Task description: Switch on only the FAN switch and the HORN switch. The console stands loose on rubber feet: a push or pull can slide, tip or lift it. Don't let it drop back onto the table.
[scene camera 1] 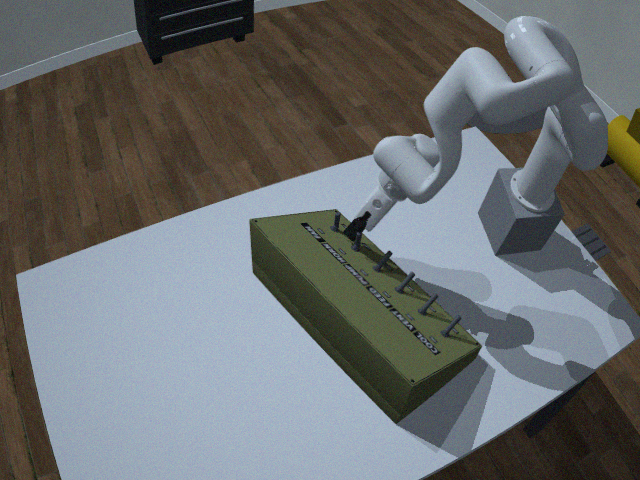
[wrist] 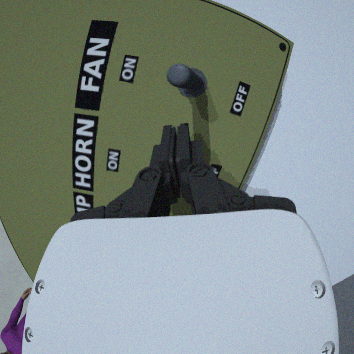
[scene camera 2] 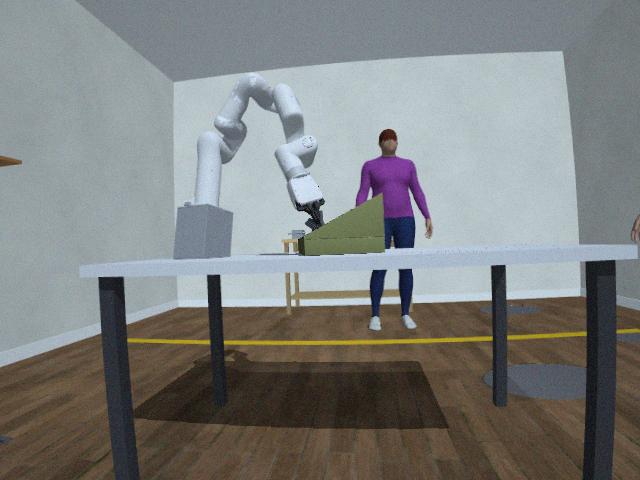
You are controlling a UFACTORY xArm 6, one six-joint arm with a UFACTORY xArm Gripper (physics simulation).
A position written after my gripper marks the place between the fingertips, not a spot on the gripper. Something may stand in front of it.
Note:
I see my gripper (scene camera 1: 349,235) and an olive console (scene camera 1: 399,355).
The olive console is seen too in the wrist view (wrist: 91,94) and in scene camera 2 (scene camera 2: 361,230). My gripper shows as well in the wrist view (wrist: 178,142) and in scene camera 2 (scene camera 2: 319,222).

